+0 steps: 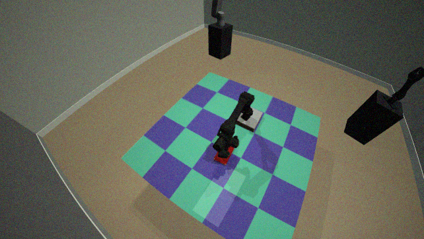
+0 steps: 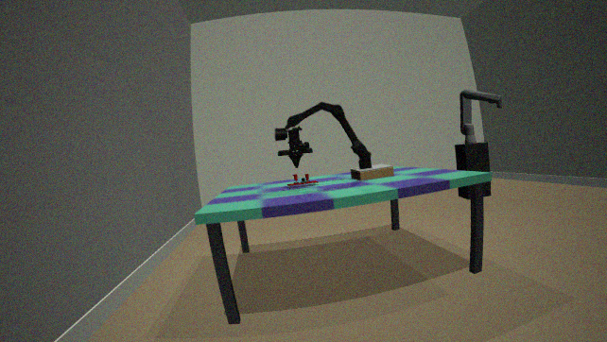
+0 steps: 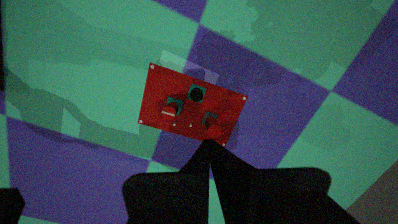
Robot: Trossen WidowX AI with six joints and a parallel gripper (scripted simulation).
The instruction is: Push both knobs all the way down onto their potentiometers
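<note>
My gripper tip is now 5 cm above the red knob and 1 cm short of it.
</note>
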